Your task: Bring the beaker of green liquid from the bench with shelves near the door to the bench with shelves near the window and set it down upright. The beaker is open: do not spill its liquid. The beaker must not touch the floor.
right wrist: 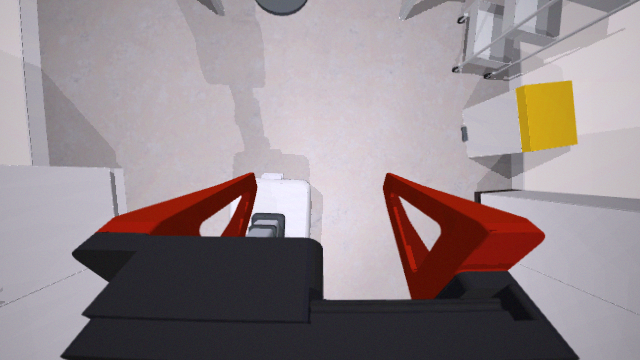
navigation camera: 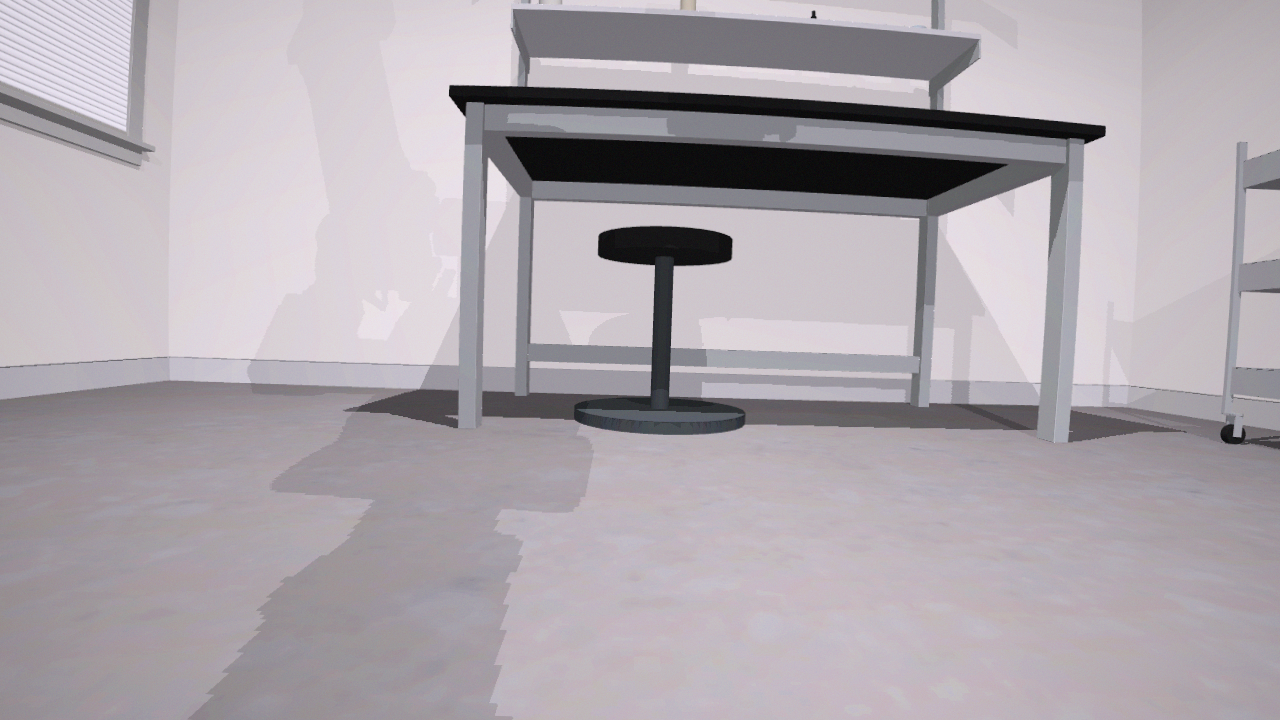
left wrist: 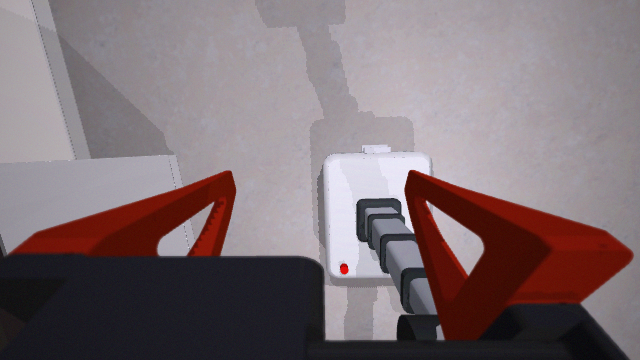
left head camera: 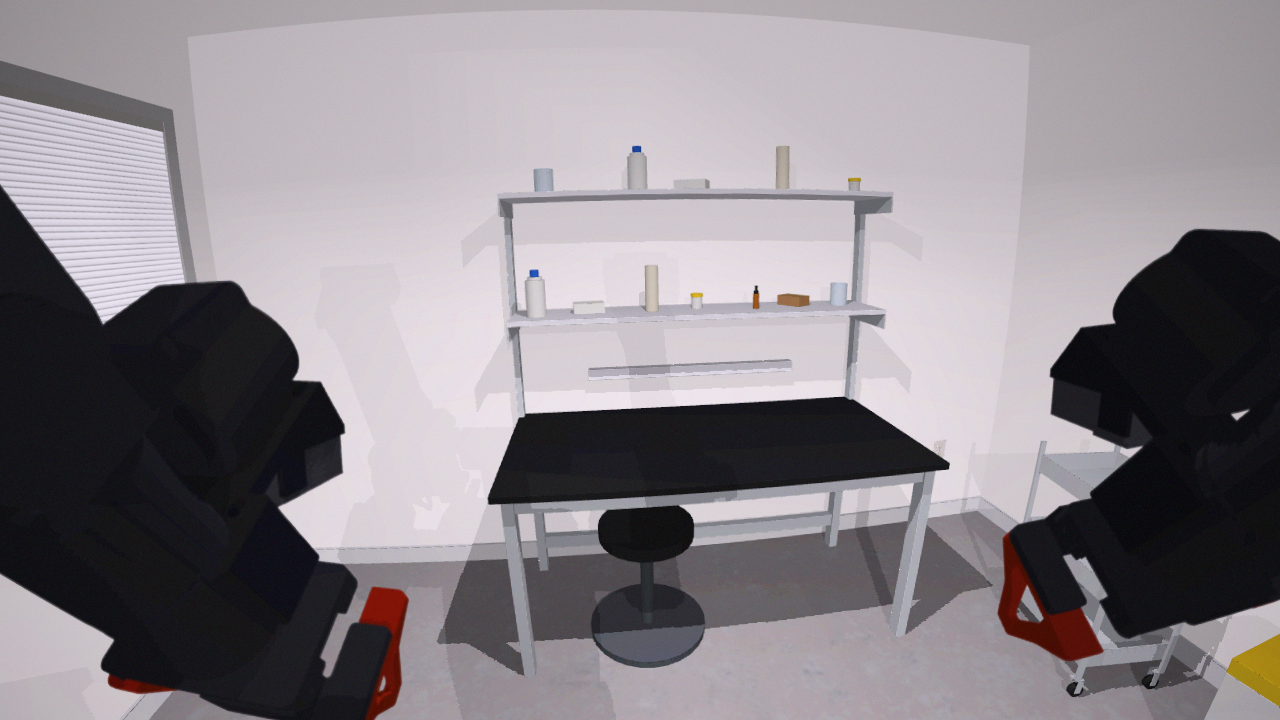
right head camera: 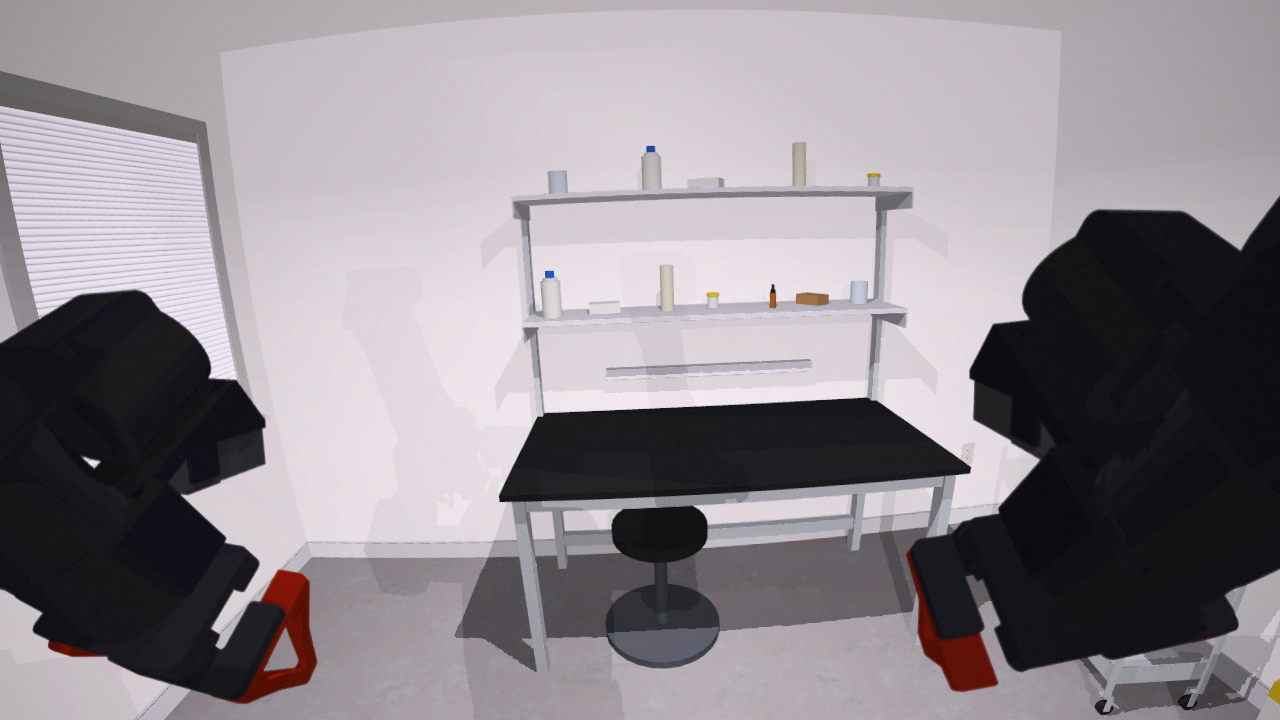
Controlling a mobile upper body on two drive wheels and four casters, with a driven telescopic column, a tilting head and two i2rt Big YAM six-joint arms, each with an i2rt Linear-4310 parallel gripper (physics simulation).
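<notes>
The bench with shelves near the window (left head camera: 716, 447) (right head camera: 733, 447) (navigation camera: 769, 104) stands ahead, with a black top and two grey shelves. The window (left head camera: 89, 197) (right head camera: 107, 232) is in the wall at its left. Bottles, cylinders, small jars and boxes stand on the shelves. No beaker shows on the black top. The beaker of green liquid and the bench near the door do not show in these views. My left gripper (left wrist: 320, 180) is open and empty, in the air above the floor beside the robot's white base. My right gripper (right wrist: 320, 180) is open and empty, also high above the floor.
A black stool (left head camera: 646, 532) (right head camera: 659, 532) (navigation camera: 664, 243) stands at the bench's front, left of its middle. A grey cart (left head camera: 1078, 467) (navigation camera: 1235, 268) is at the right. A yellow-lidded bin (left head camera: 1262, 667) (right wrist: 548, 117) and white cabinets (right wrist: 50, 225) flank the robot.
</notes>
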